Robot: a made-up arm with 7 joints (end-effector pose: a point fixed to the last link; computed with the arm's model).
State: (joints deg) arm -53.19 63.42 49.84 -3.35 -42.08 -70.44 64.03
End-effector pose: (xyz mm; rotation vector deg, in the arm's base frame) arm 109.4 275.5 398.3 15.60 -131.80 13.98
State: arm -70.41 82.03 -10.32 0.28 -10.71 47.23 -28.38
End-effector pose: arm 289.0 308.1 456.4 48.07 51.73 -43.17
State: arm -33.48 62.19 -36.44 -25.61 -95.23 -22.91 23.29
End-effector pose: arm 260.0 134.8 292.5 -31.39 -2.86 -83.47
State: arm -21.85 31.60 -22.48 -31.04 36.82 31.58 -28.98
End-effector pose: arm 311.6 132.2 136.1 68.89 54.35 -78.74
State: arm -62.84 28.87 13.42 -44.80 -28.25 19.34 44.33
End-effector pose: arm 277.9 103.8 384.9 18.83 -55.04 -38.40
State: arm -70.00 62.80 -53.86 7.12 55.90 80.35 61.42
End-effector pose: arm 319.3 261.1 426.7 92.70 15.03 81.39
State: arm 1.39 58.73 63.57 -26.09 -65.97 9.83 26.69
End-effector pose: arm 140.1 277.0 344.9 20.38 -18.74 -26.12
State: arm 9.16 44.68 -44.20 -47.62 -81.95 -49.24 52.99
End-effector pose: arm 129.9 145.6 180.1 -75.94 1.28 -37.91
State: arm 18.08 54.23 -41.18 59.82 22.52 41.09 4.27
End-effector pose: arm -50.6 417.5 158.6 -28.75 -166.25 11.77
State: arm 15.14 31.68 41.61 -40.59 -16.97 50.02 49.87
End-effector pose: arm 80.5 280.7 151.1 13.72 43.13 18.59
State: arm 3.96 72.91 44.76 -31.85 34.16 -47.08 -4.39
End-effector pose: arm 167.9 230.4 344.3 152.63 19.08 -34.68
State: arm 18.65 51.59 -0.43 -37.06 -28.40 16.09 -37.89
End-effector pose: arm 128.0 177.3 128.7 11.17 48.56 -122.16
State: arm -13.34 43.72 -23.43 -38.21 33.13 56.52 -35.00
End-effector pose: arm 276.7 208.1 121.7 50.04 82.26 -76.01
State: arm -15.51 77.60 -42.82 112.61 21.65 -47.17 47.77
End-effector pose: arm 83.2 395.4 307.1 80.91 119.45 -4.82
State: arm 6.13 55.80 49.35 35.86 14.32 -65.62 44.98
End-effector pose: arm 82.2 336.9 248.0 74.07 4.72 5.52
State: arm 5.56 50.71 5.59 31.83 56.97 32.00 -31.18
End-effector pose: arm 63.4 430.8 140.1 22.47 150.22 -24.20
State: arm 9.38 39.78 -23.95 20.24 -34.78 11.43 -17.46
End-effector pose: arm 64.5 200.2 -2.0 -33.06 76.31 -82.81
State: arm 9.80 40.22 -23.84 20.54 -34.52 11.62 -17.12
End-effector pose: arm 61.4 204.1 -1.3 -32.91 77.55 -81.84
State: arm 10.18 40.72 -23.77 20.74 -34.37 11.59 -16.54
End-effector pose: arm 59.2 208.0 -0.2 -32.46 78.56 -80.77
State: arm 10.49 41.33 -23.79 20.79 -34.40 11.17 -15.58
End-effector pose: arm 58.5 211.8 1.8 -31.52 79.18 -79.58
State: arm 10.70 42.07 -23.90 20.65 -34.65 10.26 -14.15
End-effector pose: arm 59.7 215.6 4.6 -29.96 79.27 -78.24
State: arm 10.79 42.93 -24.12 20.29 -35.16 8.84 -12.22
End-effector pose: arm 63.0 219.0 8.4 -27.83 78.73 -76.75
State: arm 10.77 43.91 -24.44 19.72 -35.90 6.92 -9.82
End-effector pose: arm 68.3 222.1 13.2 -25.18 77.55 -75.10
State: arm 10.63 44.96 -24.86 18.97 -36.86 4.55 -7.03
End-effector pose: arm 75.3 224.6 19.1 -22.24 75.70 -73.31
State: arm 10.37 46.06 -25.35 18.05 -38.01 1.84 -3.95
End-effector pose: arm 83.5 226.6 25.9 -19.18 73.22 -71.40
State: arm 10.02 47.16 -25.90 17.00 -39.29 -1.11 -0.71
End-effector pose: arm 92.5 227.9 33.4 -16.22 70.22 -69.42
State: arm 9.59 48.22 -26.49 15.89 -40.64 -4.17 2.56
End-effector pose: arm 101.6 228.5 41.4 -13.54 66.88 -67.42
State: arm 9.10 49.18 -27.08 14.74 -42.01 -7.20 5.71
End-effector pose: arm 110.4 228.6 49.6 -11.28 63.32 -65.48
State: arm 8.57 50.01 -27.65 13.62 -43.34 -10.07 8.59
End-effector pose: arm 118.5 228.0 57.4 -9.52 59.75 -63.70
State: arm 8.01 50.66 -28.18 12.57 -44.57 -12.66 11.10
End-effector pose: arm 125.8 227.0 64.6 -8.25 56.34 -62.17
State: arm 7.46 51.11 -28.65 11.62 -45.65 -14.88 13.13
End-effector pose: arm 132.0 225.5 70.7 -7.45 53.24 -60.99
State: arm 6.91 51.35 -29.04 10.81 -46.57 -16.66 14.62
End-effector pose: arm 137.2 223.6 75.5 -7.05 50.54 -60.21
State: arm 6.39 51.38 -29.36 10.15 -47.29 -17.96 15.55
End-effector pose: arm 141.3 221.3 78.9 -6.97 48.34 -59.86
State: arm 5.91 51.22 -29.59 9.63 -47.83 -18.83 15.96
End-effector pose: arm 144.7 218.8 80.9 -7.13 46.57 -59.92
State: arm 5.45 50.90 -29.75 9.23 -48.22 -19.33 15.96
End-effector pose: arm 147.4 215.9 81.8 -7.46 45.17 -60.31
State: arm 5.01 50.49 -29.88 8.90 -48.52 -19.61 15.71
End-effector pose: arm 149.7 212.9 82.1 -7.87 44.00 -60.92
